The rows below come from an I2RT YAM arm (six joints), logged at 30 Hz.
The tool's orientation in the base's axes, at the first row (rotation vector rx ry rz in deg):
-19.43 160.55 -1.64
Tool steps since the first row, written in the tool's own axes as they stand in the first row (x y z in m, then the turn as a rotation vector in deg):
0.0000 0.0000 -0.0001 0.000 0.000 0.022
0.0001 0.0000 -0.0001 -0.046 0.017 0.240
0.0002 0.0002 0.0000 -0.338 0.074 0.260
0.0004 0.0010 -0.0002 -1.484 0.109 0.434
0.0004 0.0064 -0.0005 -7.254 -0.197 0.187
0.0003 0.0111 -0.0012 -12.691 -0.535 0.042
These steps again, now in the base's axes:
0.0000 0.0000 0.0001 0.007 0.000 -0.021
-0.0001 0.0000 0.0001 0.114 0.032 -0.215
-0.0002 0.0001 -0.0001 0.376 0.156 -0.147
-0.0007 0.0009 0.0000 1.479 0.464 0.040
-0.0020 0.0061 0.0000 6.788 1.522 2.074
-0.0032 0.0107 0.0004 11.830 2.472 3.910

